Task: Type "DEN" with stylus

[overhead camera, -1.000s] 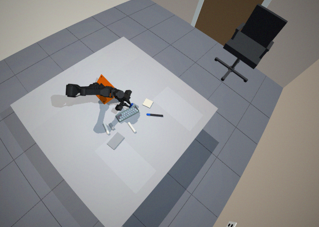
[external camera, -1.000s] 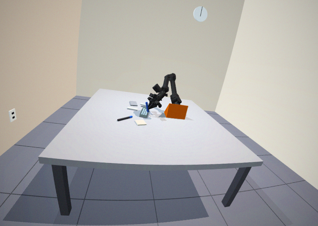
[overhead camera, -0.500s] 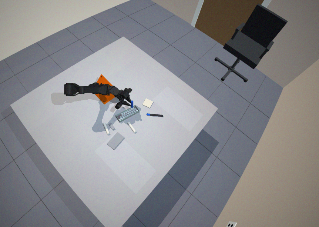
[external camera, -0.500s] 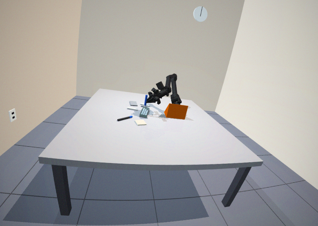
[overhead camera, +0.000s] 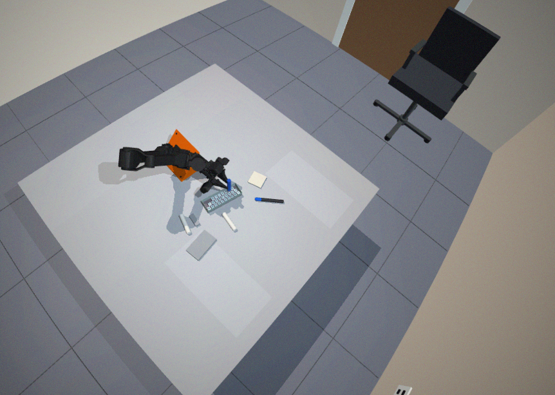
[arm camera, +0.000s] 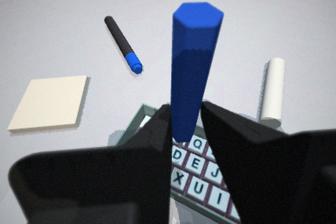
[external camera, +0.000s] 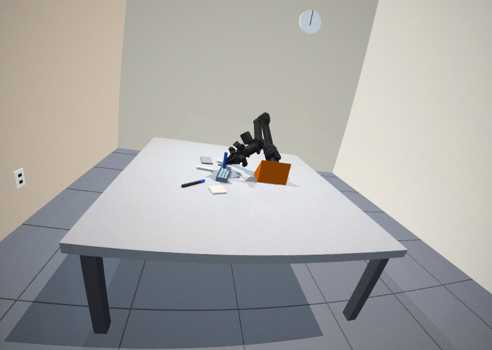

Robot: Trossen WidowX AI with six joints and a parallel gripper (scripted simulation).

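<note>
The blue stylus is 20 mm below my gripper tip. From my gripper tip the other things lie so: grey pad (250 mm to the right, 100 mm ahead, 90 mm below); cream notepad (160 mm to the left, 90 mm below, 30 mm ahead).
</note>
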